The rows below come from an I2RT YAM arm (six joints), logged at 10 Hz.
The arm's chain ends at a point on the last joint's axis. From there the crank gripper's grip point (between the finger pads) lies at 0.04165 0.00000 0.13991 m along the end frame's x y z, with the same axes.
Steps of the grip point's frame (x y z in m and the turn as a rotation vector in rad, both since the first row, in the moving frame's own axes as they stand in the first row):
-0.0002 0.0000 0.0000 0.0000 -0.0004 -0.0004
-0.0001 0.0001 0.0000 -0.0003 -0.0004 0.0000
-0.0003 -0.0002 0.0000 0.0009 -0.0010 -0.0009
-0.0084 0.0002 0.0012 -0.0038 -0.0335 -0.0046
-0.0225 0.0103 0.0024 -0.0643 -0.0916 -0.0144
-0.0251 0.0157 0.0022 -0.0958 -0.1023 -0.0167
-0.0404 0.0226 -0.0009 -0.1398 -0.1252 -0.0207
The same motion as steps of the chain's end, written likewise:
-0.0001 0.0000 0.0000 0.0000 -0.0004 -0.0004
0.0000 0.0001 0.0000 -0.0003 -0.0004 0.0000
-0.0002 0.0000 0.0000 0.0009 -0.0010 -0.0009
-0.0037 -0.0002 -0.0001 -0.0038 -0.0335 -0.0046
-0.0096 0.0017 -0.0006 -0.0643 -0.0916 -0.0144
-0.0107 0.0027 -0.0007 -0.0958 -0.1023 -0.0167
-0.0229 0.0035 -0.0037 -0.1398 -0.1252 -0.0207

